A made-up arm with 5 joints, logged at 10 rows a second.
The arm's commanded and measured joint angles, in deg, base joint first. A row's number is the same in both.
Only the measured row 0 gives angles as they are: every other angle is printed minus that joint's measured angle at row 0.
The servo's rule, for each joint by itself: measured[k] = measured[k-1] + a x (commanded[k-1-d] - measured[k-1]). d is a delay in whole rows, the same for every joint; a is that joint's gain. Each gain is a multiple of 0.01, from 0.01 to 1. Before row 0 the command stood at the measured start. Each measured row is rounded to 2 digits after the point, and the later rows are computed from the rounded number. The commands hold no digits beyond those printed.
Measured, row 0:
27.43 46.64 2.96 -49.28 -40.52
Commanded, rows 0 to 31:
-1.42 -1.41 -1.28 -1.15 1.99
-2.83 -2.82 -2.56 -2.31 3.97
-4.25 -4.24 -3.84 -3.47 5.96
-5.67 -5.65 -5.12 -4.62 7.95
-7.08 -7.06 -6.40 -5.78 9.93
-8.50 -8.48 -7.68 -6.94 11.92
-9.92 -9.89 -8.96 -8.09 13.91
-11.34 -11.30 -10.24 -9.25 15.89
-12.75 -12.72 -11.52 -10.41 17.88
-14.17 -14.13 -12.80 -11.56 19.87
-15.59 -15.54 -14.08 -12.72 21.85
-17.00 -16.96 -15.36 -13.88 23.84
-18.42 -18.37 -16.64 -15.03 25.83
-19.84 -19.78 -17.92 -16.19 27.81
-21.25 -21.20 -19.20 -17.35 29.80
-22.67 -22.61 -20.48 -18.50 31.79
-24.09 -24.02 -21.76 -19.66 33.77
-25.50 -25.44 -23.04 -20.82 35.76
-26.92 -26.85 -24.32 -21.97 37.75
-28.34 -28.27 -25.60 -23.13 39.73
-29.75 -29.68 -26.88 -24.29 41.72
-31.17 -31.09 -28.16 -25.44 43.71
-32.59 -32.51 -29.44 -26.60 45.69
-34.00 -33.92 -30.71 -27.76 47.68
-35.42 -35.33 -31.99 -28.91 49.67
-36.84 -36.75 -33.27 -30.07 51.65
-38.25 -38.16 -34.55 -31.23 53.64
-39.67 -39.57 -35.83 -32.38 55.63
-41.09 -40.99 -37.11 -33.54 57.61
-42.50 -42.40 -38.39 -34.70 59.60
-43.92 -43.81 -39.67 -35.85 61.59
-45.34 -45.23 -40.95 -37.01 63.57
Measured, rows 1 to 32:
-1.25 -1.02 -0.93 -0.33 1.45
-2.64 -2.32 -2.12 -0.90 3.29
-4.06 -3.70 -3.38 -1.65 5.24
-5.48 -5.10 -4.65 -2.51 7.22
-6.89 -6.51 -5.93 -3.46 9.20
-8.31 -7.93 -7.21 -4.47 11.19
-9.73 -9.34 -8.49 -5.52 13.18
-11.15 -10.75 -9.77 -6.60 15.16
-12.56 -12.17 -11.05 -7.70 17.15
-13.98 -13.58 -12.33 -8.82 19.14
-15.40 -14.99 -13.61 -9.95 21.12
-16.81 -16.41 -14.89 -11.09 23.11
-18.23 -17.82 -16.17 -12.23 25.10
-19.65 -19.23 -17.45 -13.38 27.08
-21.06 -20.65 -18.73 -14.53 29.07
-22.48 -22.06 -20.01 -15.68 31.06
-23.90 -23.47 -21.29 -16.83 33.04
-25.31 -24.89 -22.57 -17.99 35.03
-26.73 -26.30 -23.85 -19.14 37.02
-28.15 -27.72 -25.13 -20.30 39.00
-29.56 -29.13 -26.41 -21.46 40.99
-30.98 -30.54 -27.69 -22.61 42.98
-32.40 -31.96 -28.97 -23.77 44.96
-33.81 -33.37 -30.24 -24.93 46.95
-35.23 -34.78 -31.52 -26.08 48.94
-36.65 -36.20 -32.80 -27.24 50.92
-38.06 -37.61 -34.08 -28.40 52.91
-39.48 -39.02 -35.36 -29.55 54.90
-40.90 -40.44 -36.64 -30.71 56.88
-42.31 -41.85 -37.92 -31.87 58.87
-43.73 -43.26 -39.20 -33.02 60.86
-45.15 -44.68 -40.48 -34.18 62.84
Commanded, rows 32 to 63:
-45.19 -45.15 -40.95 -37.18 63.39
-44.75 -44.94 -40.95 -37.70 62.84
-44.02 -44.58 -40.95 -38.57 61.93
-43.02 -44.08 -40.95 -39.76 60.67
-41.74 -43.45 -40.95 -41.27 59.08
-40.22 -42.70 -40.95 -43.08 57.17
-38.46 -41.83 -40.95 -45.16 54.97
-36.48 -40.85 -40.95 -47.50 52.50
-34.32 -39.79 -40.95 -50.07 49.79
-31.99 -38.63 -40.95 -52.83 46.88
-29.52 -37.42 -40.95 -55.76 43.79
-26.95 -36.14 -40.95 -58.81 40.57
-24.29 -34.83 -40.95 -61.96 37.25
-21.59 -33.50 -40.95 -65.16 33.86
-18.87 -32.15 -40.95 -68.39 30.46
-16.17 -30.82 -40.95 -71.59 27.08
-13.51 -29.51 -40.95 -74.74 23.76
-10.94 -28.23 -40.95 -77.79 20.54
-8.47 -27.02 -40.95 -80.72 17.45
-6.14 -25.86 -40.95 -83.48 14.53
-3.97 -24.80 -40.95 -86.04 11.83
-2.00 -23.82 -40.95 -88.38 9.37
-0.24 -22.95 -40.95 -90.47 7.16
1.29 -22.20 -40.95 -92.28 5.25
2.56 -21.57 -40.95 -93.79 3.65
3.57 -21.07 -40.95 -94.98 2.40
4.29 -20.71 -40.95 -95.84 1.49
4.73 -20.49 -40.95 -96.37 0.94
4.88 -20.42 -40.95 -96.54 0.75
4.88 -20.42 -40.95 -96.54 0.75
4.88 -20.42 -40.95 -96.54 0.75
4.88 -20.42 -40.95 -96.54 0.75
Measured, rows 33 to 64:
-45.19 -45.02 -40.82 -35.05 63.24
-44.80 -44.96 -40.91 -35.82 62.95
-44.11 -44.69 -40.94 -36.62 62.21
-43.15 -44.25 -40.95 -37.53 61.09
-41.91 -43.67 -40.95 -38.61 59.62
-40.42 -42.97 -40.95 -39.91 57.83
-38.70 -42.15 -40.95 -41.43 55.74
-36.75 -41.21 -40.95 -43.19 53.37
-34.61 -40.19 -40.95 -45.19 50.76
-32.30 -39.07 -40.95 -47.41 47.93
-29.85 -37.88 -40.95 -49.83 44.91
-27.30 -36.63 -40.95 -52.43 41.74
-24.65 -35.33 -40.95 -55.19 38.46
-21.96 -34.01 -40.95 -58.08 35.10
-19.24 -32.67 -40.95 -61.07 31.71
-16.54 -31.34 -40.95 -64.12 28.33
-13.87 -30.02 -40.95 -67.20 24.99
-11.29 -28.73 -40.95 -70.27 21.74
-8.81 -27.50 -40.95 -73.30 18.61
-6.46 -26.32 -40.95 -76.25 15.63
-4.27 -25.23 -40.95 -79.09 12.86
-2.27 -24.21 -40.95 -81.78 10.31
-0.48 -23.30 -40.95 -84.30 8.01
1.08 -22.51 -40.95 -86.61 6.00
2.38 -21.83 -40.95 -88.69 4.28
3.43 -21.28 -40.95 -90.51 2.91
4.19 -20.87 -40.95 -92.06 1.87
4.67 -20.60 -40.95 -93.31 1.19
4.85 -20.47 -40.95 -94.25 0.87
4.88 -20.43 -40.95 -94.91 0.78
4.88 -20.42 -40.95 -95.38 0.76
4.88 -20.42 -40.95 -95.72 0.75

